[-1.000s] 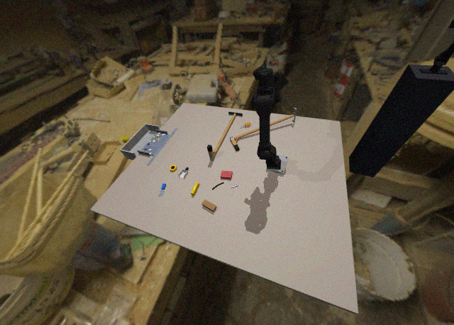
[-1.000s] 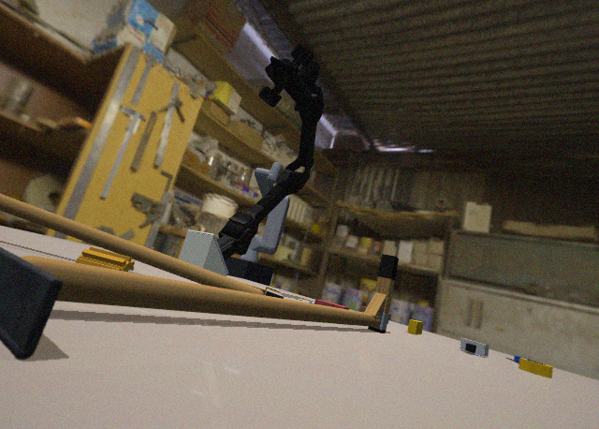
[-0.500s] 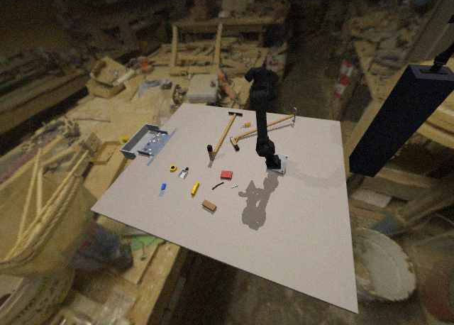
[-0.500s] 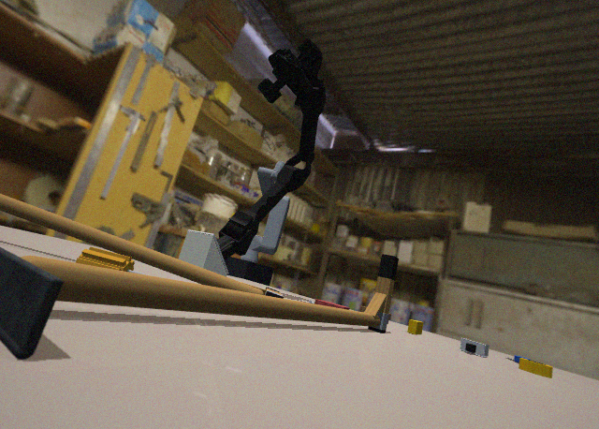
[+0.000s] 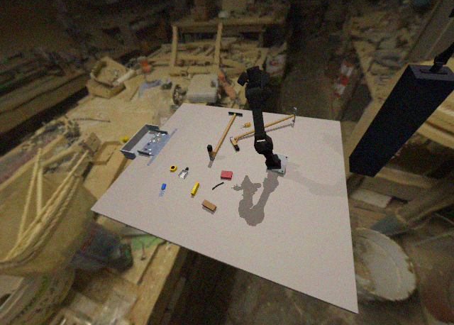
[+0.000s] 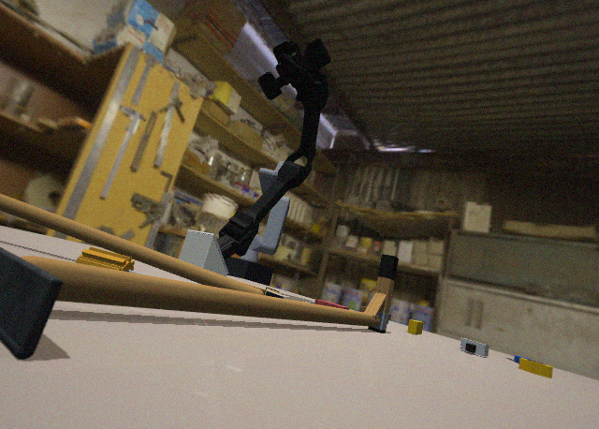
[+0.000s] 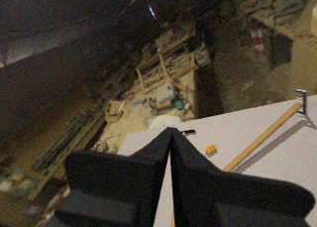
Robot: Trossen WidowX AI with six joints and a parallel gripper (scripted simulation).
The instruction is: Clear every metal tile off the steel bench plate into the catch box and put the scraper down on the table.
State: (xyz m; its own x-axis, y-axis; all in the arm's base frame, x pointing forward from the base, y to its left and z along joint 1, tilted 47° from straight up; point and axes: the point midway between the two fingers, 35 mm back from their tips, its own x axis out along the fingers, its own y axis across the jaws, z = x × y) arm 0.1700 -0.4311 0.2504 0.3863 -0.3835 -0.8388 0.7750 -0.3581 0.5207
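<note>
My gripper tip is now 27 cm short of the long scraper, 8 cm to the left of it and 47 cm above it. Also, from my gripper tip: black wire 12 cm ahead, 40 cm to the left, 53 cm below; orange piece 13 cm ahead, 25 cm to the right, 51 cm below; red block 9 cm ahead, 31 cm to the left, 52 cm below.
</note>
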